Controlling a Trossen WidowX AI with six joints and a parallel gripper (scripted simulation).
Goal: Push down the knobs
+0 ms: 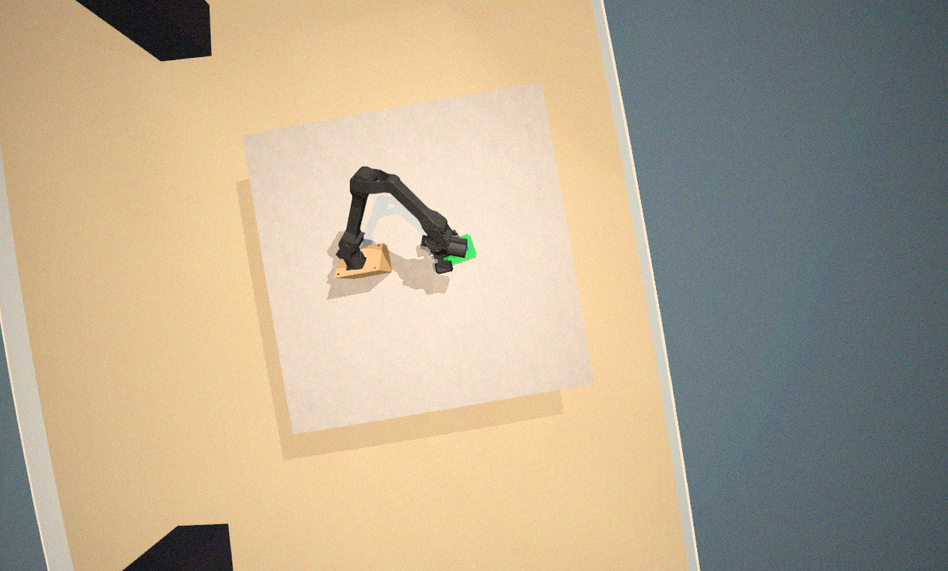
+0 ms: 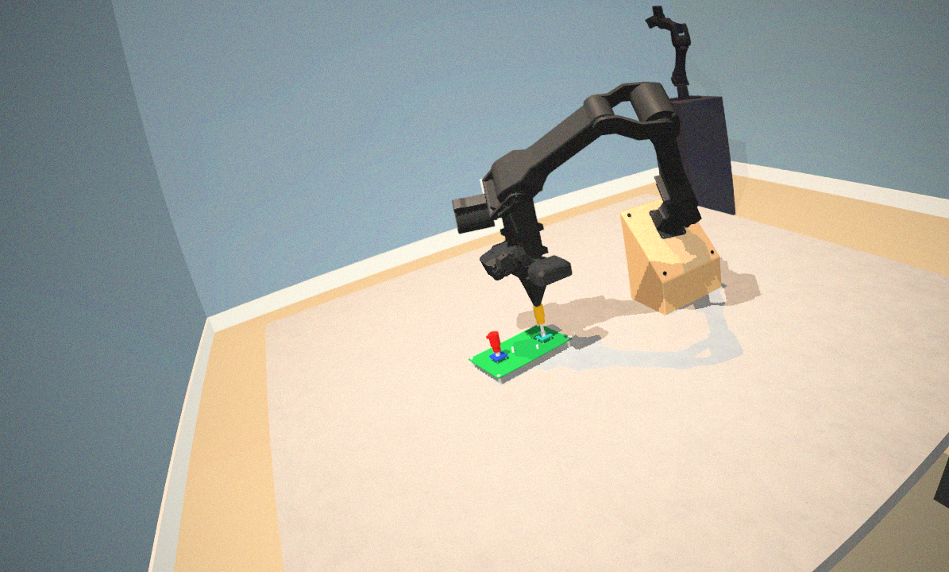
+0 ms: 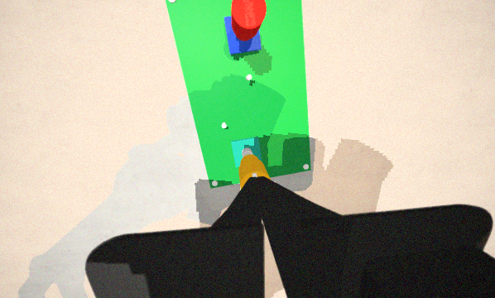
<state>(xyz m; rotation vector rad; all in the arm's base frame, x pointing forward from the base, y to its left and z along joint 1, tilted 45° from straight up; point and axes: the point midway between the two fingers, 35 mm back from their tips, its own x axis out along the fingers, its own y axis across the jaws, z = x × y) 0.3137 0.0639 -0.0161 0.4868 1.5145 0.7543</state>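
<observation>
My gripper tip is 10 mm above the orange knob. From my gripper tip the other things lie so: red knob (90 mm ahead, 30 mm below, 10 mm to the left).
</observation>
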